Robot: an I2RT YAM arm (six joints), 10 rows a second.
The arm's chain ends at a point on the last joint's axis. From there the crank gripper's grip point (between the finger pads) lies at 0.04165 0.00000 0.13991 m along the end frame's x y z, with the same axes.
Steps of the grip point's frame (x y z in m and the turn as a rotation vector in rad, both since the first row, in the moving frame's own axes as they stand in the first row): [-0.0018, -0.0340, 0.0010, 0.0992, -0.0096, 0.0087]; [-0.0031, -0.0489, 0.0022, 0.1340, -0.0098, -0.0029]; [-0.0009, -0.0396, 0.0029, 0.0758, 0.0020, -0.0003]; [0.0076, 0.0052, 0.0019, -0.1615, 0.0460, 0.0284]
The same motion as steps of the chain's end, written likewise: [-0.0005, -0.0205, 0.0013, 0.0992, -0.0096, 0.0087]; [-0.0017, -0.0301, 0.0031, 0.1340, -0.0098, -0.0029]; [-0.0012, -0.0290, 0.0034, 0.0758, 0.0020, -0.0003]; [0.0016, -0.0184, 0.0059, -0.1615, 0.0460, 0.0284]
